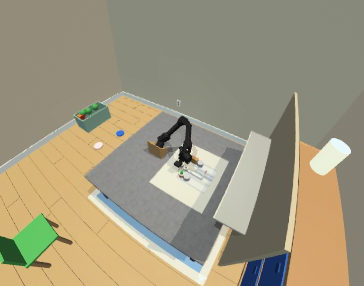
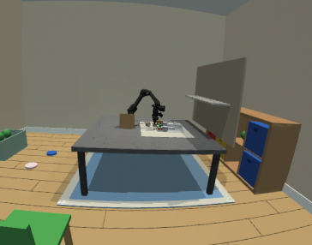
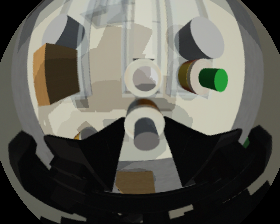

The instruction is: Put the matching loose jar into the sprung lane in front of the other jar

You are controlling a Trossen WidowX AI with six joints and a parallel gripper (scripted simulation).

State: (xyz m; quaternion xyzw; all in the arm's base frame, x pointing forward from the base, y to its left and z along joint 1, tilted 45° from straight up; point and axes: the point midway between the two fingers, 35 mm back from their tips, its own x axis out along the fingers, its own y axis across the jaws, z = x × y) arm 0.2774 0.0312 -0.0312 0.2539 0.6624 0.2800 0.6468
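My gripper tip is 60 mm short of the brown box, 130 mm to the right of it and 10 mm above it. Round my gripper tip: lane 200 mm ahead, 30 mm to the left, 30 mm below.
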